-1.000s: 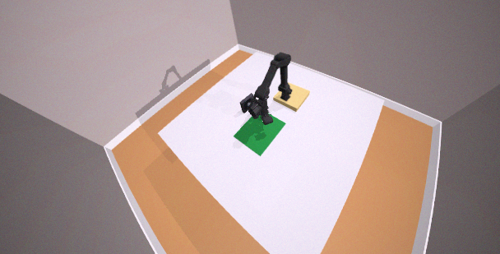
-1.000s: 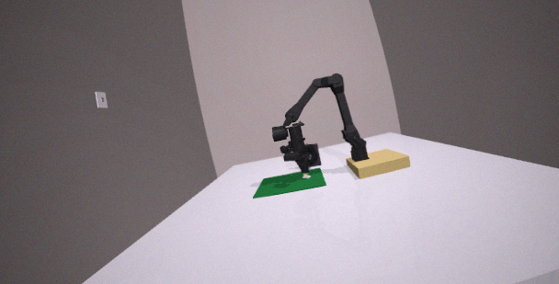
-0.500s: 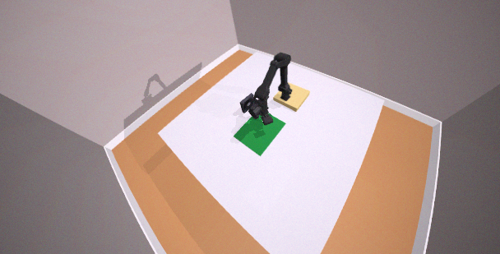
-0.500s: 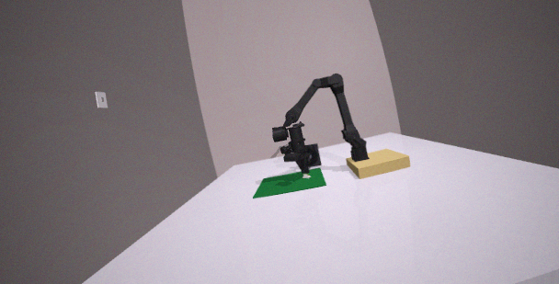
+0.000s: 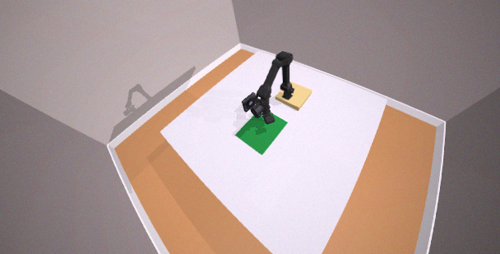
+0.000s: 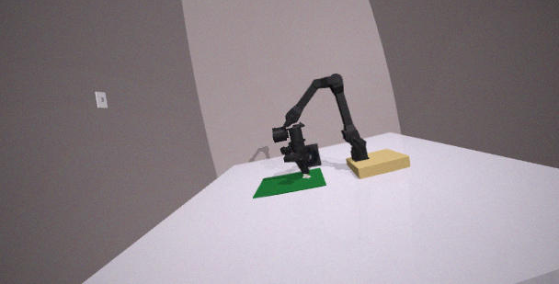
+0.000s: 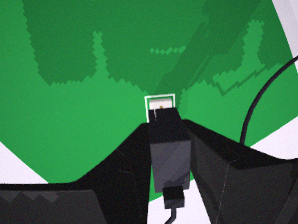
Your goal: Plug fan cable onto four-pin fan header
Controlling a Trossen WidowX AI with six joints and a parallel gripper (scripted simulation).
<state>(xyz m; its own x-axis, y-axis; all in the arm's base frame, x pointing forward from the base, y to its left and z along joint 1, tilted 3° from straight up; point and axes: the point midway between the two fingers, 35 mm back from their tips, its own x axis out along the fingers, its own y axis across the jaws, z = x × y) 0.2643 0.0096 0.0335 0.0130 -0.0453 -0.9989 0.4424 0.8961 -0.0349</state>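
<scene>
The white four-pin fan header is 4 cm below my gripper tip and 1 cm behind it. The rest, counted from my gripper tip: green board 7 cm ahead, 5 cm below, 2 cm to the left; then black fan 17 cm to the right, 2 cm behind, 2 cm above; then black fan plug 1 cm behind, 1 cm above.
</scene>
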